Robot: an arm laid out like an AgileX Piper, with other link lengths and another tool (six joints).
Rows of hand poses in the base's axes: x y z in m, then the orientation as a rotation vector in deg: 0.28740, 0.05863, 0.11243, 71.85, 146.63, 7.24; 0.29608, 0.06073, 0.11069, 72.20, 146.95, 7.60; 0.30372, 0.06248, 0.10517, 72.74, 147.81, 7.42; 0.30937, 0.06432, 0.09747, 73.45, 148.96, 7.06; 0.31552, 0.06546, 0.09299, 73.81, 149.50, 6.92; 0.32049, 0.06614, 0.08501, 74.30, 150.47, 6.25; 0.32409, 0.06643, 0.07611, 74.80, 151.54, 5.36; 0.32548, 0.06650, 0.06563, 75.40, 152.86, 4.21; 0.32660, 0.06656, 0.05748, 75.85, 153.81, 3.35; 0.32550, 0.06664, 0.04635, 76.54, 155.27, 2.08; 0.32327, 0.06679, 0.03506, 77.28, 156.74, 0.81; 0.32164, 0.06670, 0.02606, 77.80, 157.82, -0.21; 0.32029, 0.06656, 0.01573, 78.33, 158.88, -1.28; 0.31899, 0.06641, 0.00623, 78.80, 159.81, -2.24; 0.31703, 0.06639, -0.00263, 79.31, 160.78, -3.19; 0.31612, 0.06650, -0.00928, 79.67, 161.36, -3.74; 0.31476, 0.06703, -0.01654, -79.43, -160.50, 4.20; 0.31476, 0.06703, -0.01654, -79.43, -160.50, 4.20; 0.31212, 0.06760, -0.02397, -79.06, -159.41, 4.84; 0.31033, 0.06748, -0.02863, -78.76, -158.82, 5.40; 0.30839, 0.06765, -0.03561, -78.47, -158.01, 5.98; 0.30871, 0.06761, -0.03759, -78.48, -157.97, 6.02; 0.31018, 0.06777, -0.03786, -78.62, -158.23, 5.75
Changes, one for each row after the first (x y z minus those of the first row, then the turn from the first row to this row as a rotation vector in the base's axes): 0.00868, 0.00210, -0.00174, 0.43, 0.30, -0.06; 0.01632, 0.00385, -0.00726, 0.74, 1.27, -0.11; 0.02197, 0.00569, -0.01496, 1.08, 2.58, -0.18; 0.02812, 0.00683, -0.01944, 1.27, 3.21, -0.23; 0.03309, 0.00751, -0.02742, 1.31, 4.37, -0.26; 0.03669, 0.00780, -0.03632, 1.25, 5.68, -0.28; 0.03808, 0.00787, -0.04680, 1.16, 7.30, -0.31; 0.03920, 0.00793, -0.05495, 1.08, 8.49, -0.33; 0.03810, 0.00801, -0.06608, 1.01, 10.30, -0.37; 0.03587, 0.00816, -0.07737, 0.98, 12.14, -0.43; 0.03424, 0.00807, -0.08637, 0.91, 13.51, -0.47; 0.03289, 0.00793, -0.09670, 0.81, 14.88, -0.52; 0.03159, 0.00778, -0.10620, 0.73, 16.09, -0.57; 0.02963, 0.00776, -0.11506, 0.68, 17.35, -0.62; 0.02872, 0.00787, -0.12171, 0.69, 18.12, -0.69; 0.02736, 0.00840, -0.12897, 0.81, 19.04, -0.80; 0.02736, 0.00840, -0.12897, 0.81, 19.04, -0.80; 0.02472, 0.00897, -0.13640, 0.93, 20.23, -0.91; 0.02293, 0.00885, -0.14106, 0.88, 20.98, -0.93; 0.02099, 0.00902, -0.14804, 0.91, 21.90, -1.01; 0.02131, 0.00898, -0.15002, 0.90, 21.94, -1.03; 0.02278, 0.00914, -0.15029, 0.94, 21.60, -1.03
